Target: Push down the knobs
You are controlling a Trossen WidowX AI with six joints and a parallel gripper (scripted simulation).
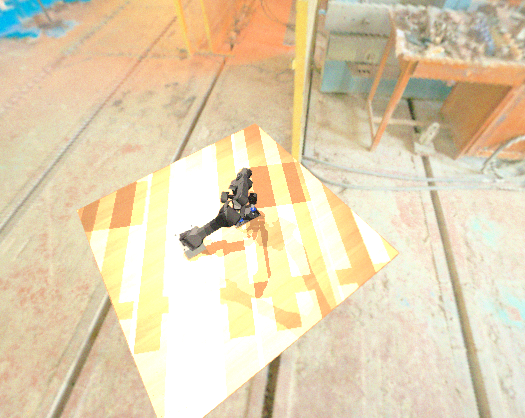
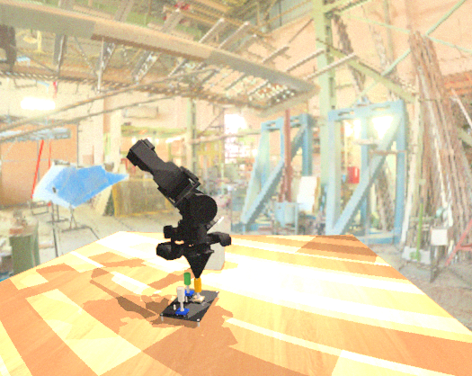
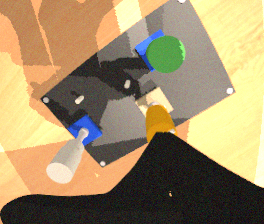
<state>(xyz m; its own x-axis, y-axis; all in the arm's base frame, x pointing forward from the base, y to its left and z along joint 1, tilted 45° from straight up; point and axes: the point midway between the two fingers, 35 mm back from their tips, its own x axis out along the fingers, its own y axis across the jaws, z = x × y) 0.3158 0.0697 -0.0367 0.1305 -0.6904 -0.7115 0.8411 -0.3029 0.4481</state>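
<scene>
Right now my gripper tip is 20 mm above the orange knob.
</scene>
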